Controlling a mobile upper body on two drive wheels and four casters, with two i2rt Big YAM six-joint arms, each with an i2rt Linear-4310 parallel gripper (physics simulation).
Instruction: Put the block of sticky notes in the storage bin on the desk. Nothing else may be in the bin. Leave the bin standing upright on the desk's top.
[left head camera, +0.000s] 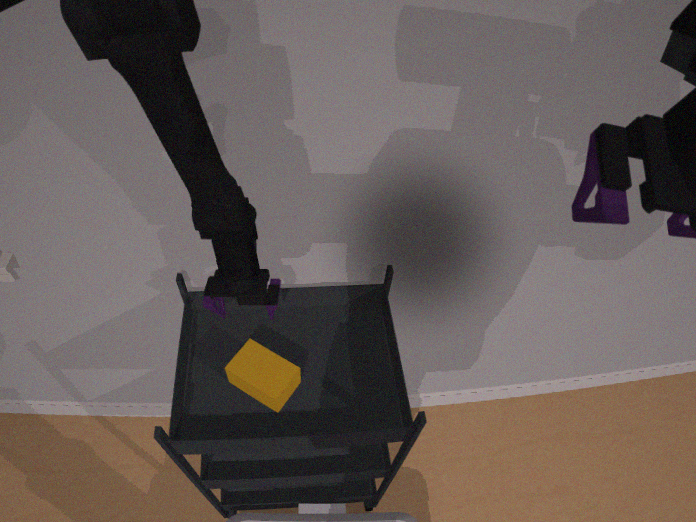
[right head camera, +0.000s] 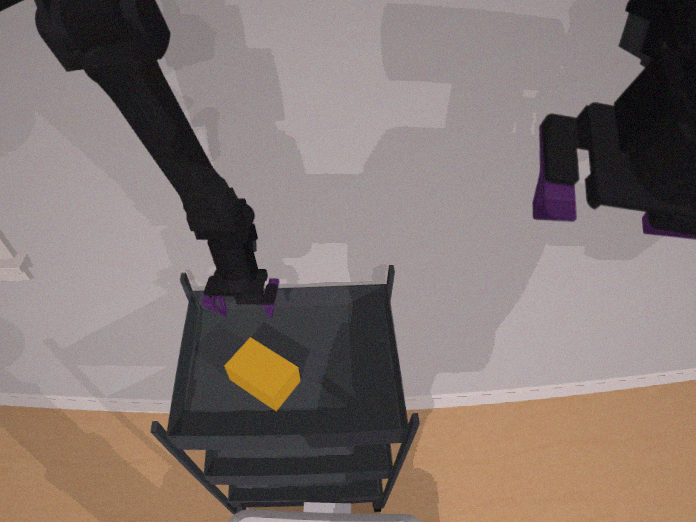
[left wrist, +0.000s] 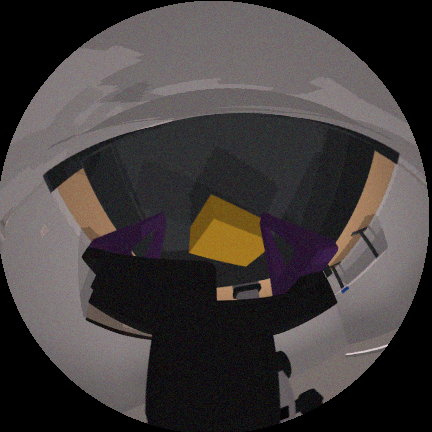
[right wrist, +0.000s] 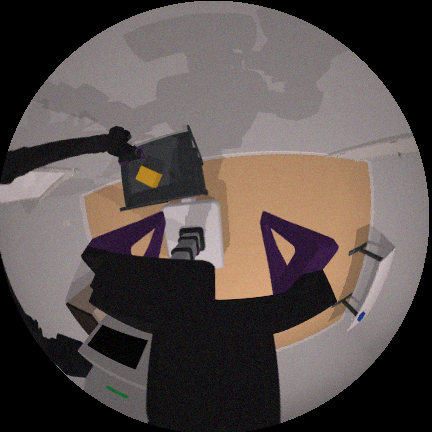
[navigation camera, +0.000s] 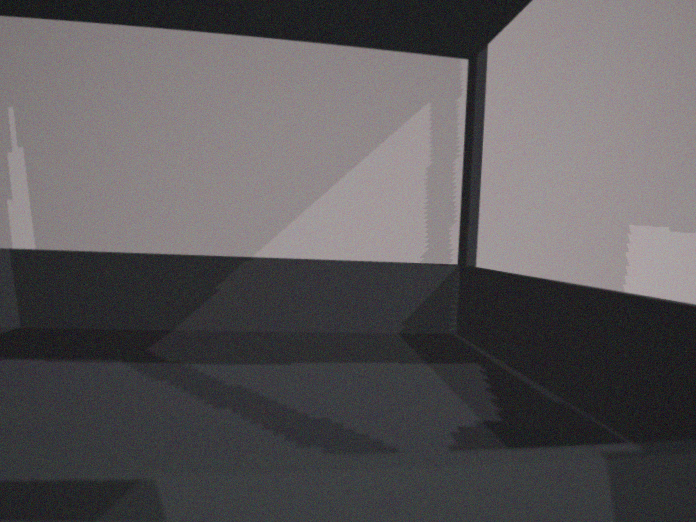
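A dark rolling cart (navigation camera: 141, 380) (left head camera: 328, 443) (right head camera: 330, 441) (left wrist: 311, 173) (right wrist: 173, 156) is there for me to see. I also see a long cabinet (right wrist: 87, 315). My left gripper (left head camera: 248, 316) (right head camera: 248, 315) (left wrist: 212, 217) is visible too, and so is my right gripper, which I find at (right head camera: 591, 218), (left head camera: 623, 221) and (right wrist: 212, 216).
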